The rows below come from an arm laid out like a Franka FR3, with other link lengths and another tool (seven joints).
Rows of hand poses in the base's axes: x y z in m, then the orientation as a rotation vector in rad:
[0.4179 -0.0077 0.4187 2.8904 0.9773 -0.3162]
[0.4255 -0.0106 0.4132 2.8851 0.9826 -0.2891]
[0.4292 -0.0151 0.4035 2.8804 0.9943 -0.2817]
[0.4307 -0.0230 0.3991 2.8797 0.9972 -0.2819]
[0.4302 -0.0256 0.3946 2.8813 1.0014 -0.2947]
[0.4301 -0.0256 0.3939 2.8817 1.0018 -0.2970]
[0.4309 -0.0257 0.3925 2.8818 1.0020 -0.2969]
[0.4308 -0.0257 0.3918 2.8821 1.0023 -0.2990]
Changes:
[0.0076 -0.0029 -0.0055 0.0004 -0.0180 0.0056]
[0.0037 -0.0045 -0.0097 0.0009 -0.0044 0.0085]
[0.0015 -0.0079 -0.0044 0.0004 0.0003 0.0019]
[-0.0005 -0.0026 -0.0045 0.0013 0.0092 0.0015]
[-0.0001 0.0000 -0.0007 0.0002 0.0016 0.0000]
[0.0008 -0.0001 -0.0014 0.0002 0.0000 0.0001]
[-0.0001 0.0000 -0.0007 0.0001 0.0015 0.0000]

